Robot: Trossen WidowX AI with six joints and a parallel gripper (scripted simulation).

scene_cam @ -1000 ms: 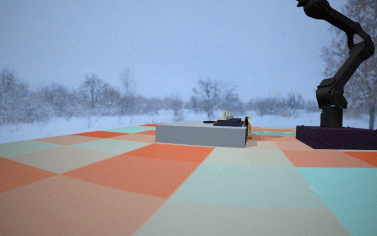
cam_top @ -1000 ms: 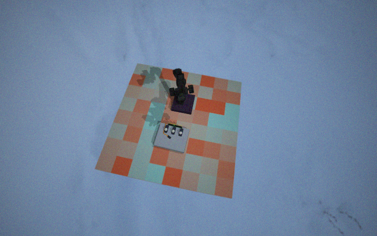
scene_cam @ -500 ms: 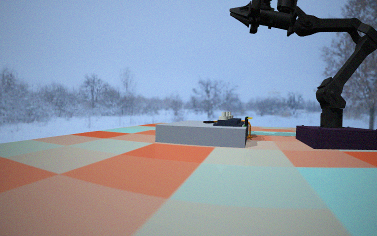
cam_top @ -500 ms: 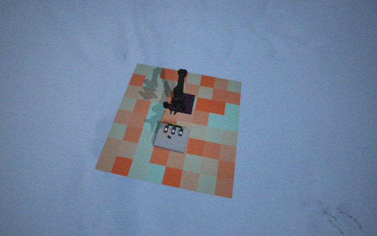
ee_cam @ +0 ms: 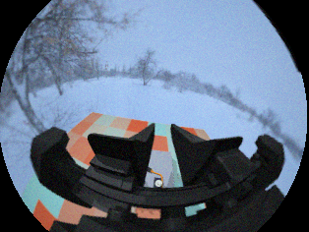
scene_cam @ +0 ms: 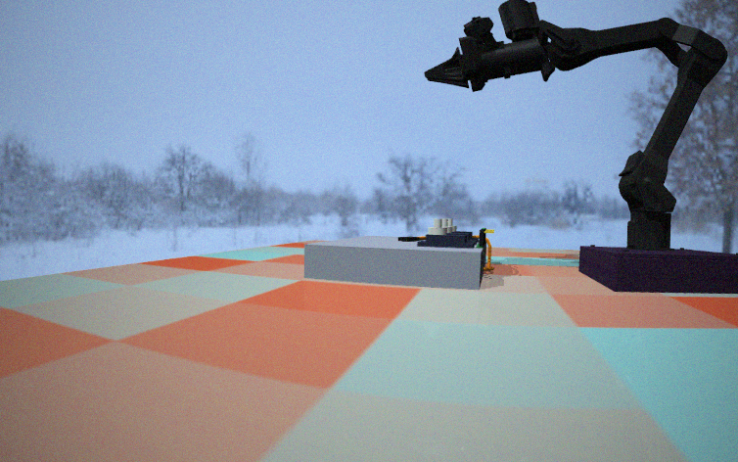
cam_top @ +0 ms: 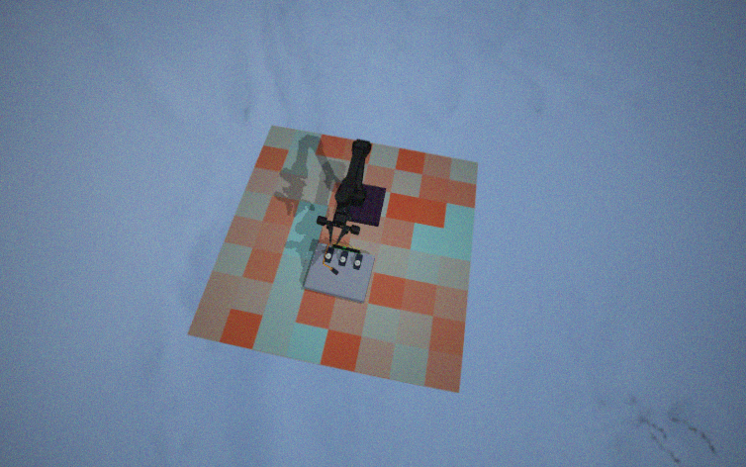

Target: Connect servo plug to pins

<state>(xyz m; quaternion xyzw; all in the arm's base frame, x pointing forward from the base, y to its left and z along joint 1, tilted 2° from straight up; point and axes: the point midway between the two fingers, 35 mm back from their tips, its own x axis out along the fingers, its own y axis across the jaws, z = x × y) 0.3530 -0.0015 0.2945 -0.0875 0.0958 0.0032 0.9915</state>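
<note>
The grey holder lies 60 mm ahead of my gripper tip, 20 mm to the left of it and 310 mm below it. The rest, counted from my gripper tip: green band 100 mm behind, 10 mm to the left, 260 mm below.
</note>
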